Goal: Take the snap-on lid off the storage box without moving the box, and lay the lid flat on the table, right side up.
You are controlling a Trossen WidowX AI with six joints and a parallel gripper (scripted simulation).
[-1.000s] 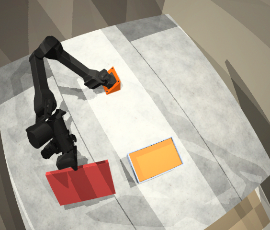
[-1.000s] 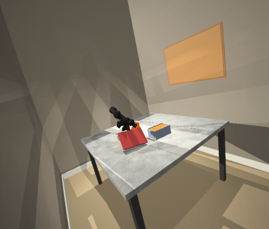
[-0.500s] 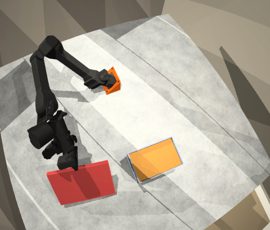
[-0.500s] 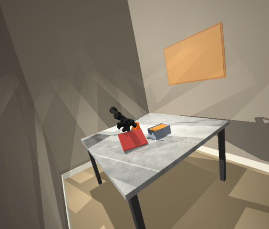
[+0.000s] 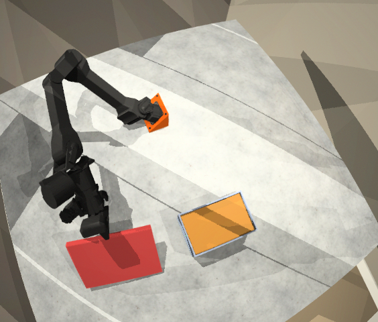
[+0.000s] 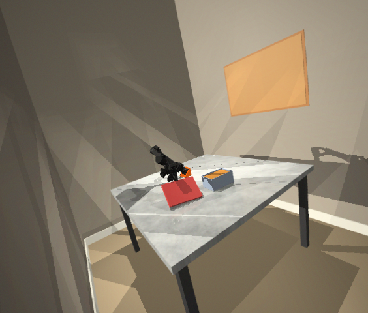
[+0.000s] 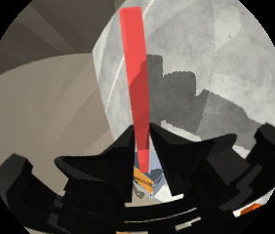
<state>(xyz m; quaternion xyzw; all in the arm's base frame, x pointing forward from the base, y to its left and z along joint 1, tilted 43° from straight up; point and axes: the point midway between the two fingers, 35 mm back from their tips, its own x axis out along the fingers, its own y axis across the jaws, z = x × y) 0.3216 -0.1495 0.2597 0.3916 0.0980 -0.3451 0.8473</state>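
My gripper tip is now 6 cm short of the red lid, 5 cm above it and 1 cm to the left of it. Round my gripper tip: grey storage box: 30 cm to the left, 9 cm ahead, 8 cm below.
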